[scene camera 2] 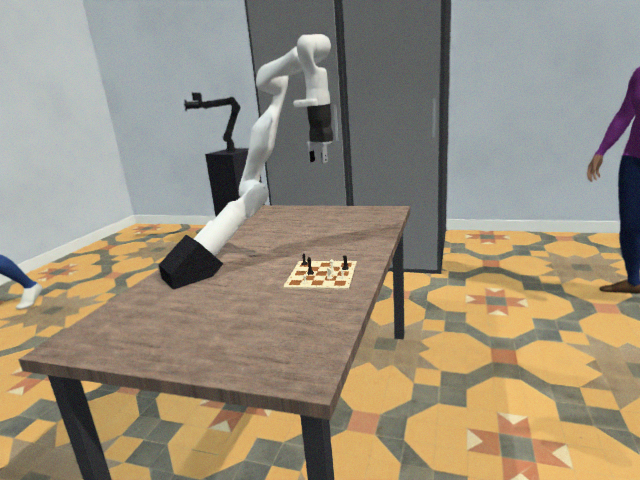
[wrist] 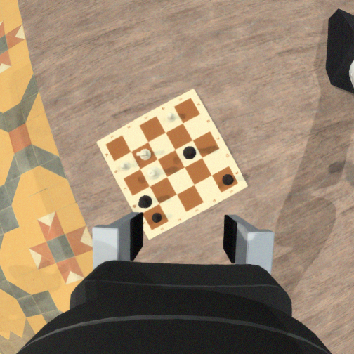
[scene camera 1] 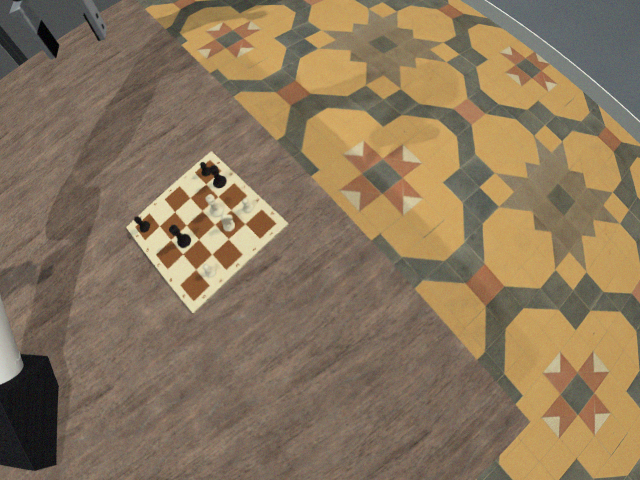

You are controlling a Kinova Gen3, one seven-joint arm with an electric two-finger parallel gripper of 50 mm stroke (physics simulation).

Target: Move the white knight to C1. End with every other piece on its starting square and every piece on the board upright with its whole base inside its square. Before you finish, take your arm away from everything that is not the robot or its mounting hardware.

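Frame: origin at the arm's base, x ahead, y left, z up, level; metres.
Seen in the pictures: gripper, fingertip midpoint: [scene camera 2: 318,161] [scene camera 1: 78,43]; arm's base, origin of the base link: [scene camera 2: 204,249].
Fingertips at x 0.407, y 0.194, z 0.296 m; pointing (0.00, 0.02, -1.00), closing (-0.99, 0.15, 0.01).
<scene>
Pixels of each thing's top centre, then the offset from my fingertips to it. "spot": a spot on its surface instead. Level surfaces: height alone.
- white knight, middle of its top: [scene camera 1: 223,216] [scene camera 2: 329,267] dx +0.063, dy -0.082, dz -0.339 m
- board, surface spot: [scene camera 1: 193,308] spot: dx -0.043, dy -0.194, dz -0.379 m
- taller white piece, middle of its top: [scene camera 1: 208,196] dx +0.051, dy -0.045, dz -0.326 m
- small white piece, middle of its top: [scene camera 1: 244,200] dx +0.104, dy -0.066, dz -0.347 m
- black piece, middle of its top: [scene camera 1: 134,217] [scene camera 2: 303,253] dx -0.088, dy -0.014, dz -0.335 m
- table, its level: dz -0.385 m
The white knight [scene camera 1: 227,223] [scene camera 2: 329,275] [wrist: 144,154] stands upright on a brown square of the board [scene camera 1: 193,308] [wrist: 193,93]. A taller white piece [scene camera 1: 215,207] [wrist: 153,173] stands close beside it, on a light square. One small white piece [scene camera 1: 246,205] [wrist: 125,166] is on its other side; another [scene camera 1: 208,270] [wrist: 171,116] stands farther off. Black pieces include a tall one [scene camera 1: 182,239] [scene camera 2: 309,266] [wrist: 189,152]. The square labels are too blurred to read surely. My gripper [scene camera 1: 78,46] [scene camera 2: 318,159] [wrist: 183,230] is open and empty, high above the table, clear of the board and pieces.
Two black pieces [scene camera 1: 219,180] [wrist: 156,217] stand near one board corner; another black piece [scene camera 1: 142,224] [scene camera 2: 303,259] [wrist: 227,179] stands at a different corner. The black arm mount [scene camera 1: 31,413] [scene camera 2: 188,263] is on the table [scene camera 1: 310,361] [scene camera 2: 217,330]. Grey cabinets [scene camera 2: 392,129] stand behind.
</scene>
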